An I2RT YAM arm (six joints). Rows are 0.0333 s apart.
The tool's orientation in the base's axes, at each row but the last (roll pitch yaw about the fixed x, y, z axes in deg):
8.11 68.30 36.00
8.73 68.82 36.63
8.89 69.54 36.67
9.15 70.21 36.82
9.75 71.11 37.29
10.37 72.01 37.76
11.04 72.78 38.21
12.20 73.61 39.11
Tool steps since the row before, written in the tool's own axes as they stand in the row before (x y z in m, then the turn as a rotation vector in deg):
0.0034 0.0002 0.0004 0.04 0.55 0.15
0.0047 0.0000 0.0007 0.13 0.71 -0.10
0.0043 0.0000 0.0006 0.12 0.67 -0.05
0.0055 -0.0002 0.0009 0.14 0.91 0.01
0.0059 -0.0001 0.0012 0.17 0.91 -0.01
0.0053 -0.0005 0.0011 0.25 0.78 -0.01
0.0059 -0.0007 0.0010 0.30 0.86 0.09
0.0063 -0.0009 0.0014 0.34 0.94 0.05
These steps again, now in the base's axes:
0.0013 0.0011 -0.0030 -0.13 0.56 0.05
0.0019 0.0013 -0.0041 -0.38 0.61 -0.12
0.0017 0.0012 -0.0038 -0.33 0.59 -0.09
0.0023 0.0013 -0.0049 -0.38 0.83 -0.08
0.0026 0.0016 -0.0052 -0.39 0.83 -0.11
0.0025 0.0010 -0.0047 -0.31 0.73 -0.20
0.0026 0.0009 -0.0054 -0.25 0.85 -0.21
0.0030 0.0009 -0.0057 -0.31 0.92 -0.26

